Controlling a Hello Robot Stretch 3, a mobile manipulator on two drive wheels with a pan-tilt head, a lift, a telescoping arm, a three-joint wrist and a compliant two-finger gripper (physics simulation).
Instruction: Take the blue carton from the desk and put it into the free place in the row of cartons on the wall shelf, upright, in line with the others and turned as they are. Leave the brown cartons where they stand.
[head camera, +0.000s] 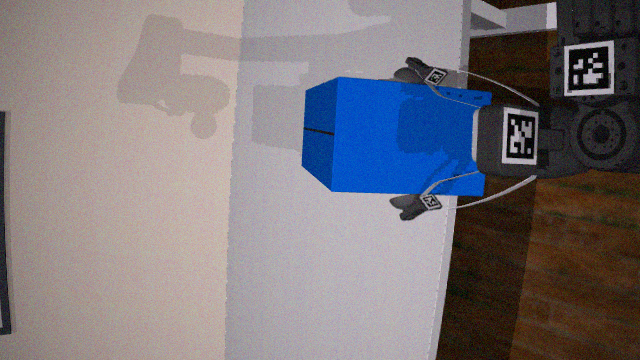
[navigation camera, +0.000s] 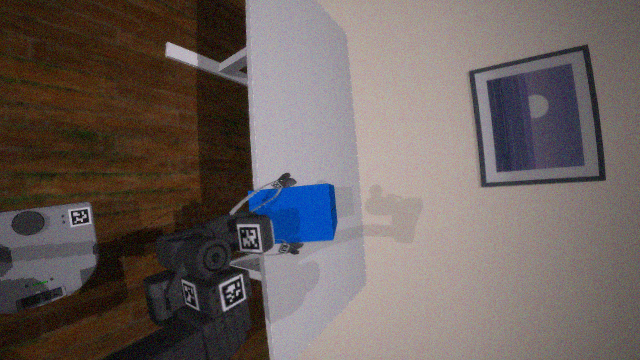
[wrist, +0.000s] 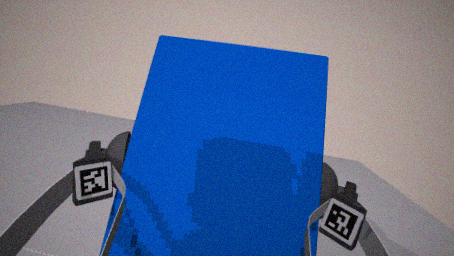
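Pixels of known places: gripper, between the fingertips: (head camera: 397, 137) (navigation camera: 296, 212) (wrist: 223, 166); robot's base, origin of its link: (navigation camera: 28, 221).
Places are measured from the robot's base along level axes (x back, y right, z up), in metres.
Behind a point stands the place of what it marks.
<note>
The blue carton (head camera: 375, 130) @[z 0.962, x 0.029, y 0.395 m] (navigation camera: 312, 212) @[z 0.965, x 0.021, y 0.398 m] (wrist: 240, 100) @[z 0.963, x 0.028, y 0.396 m] is between the two fingers of my gripper (head camera: 410, 139) @[z 0.910, x 0.025, y 0.413 m] (navigation camera: 290, 214) @[z 0.910, x 0.025, y 0.413 m] (wrist: 223, 166) @[z 0.910, x 0.025, y 0.413 m]. The fingers press on its two sides, so the gripper is shut on it. The seamed end of the carton points toward the wall side in the head view. Its opposite end reaches past the desk's front edge in that view. Whether its underside touches the desk is hidden. In the wrist view it leans slightly. The wall shelf and the brown cartons do not show in these views.
The white desk (head camera: 330, 280) @[z 0.721, x -0.253, y 0.762 m] (navigation camera: 305, 100) @[z 0.721, x -0.360, y 0.772 m] (wrist: 35, 145) @[z 0.721, x -0.470, y 0.805 m] runs along the beige wall (head camera: 115, 240) @[z 1.048, x -0.240, y 1.270 m] (navigation camera: 425, 300) @[z 1.047, x 0.674, y 1.218 m]. A framed picture (navigation camera: 535, 135) @[z 1.552, x -0.125, y 1.241 m] hangs on the wall. A white desk leg (navigation camera: 187, 56) sticks out over the wooden floor (navigation camera: 100, 100) @[z 0.001, x -0.475, y 0.256 m]. My base (navigation camera: 50, 255) @[z 0.160, x 0.111, y 0.038 m] stands on the floor.
</note>
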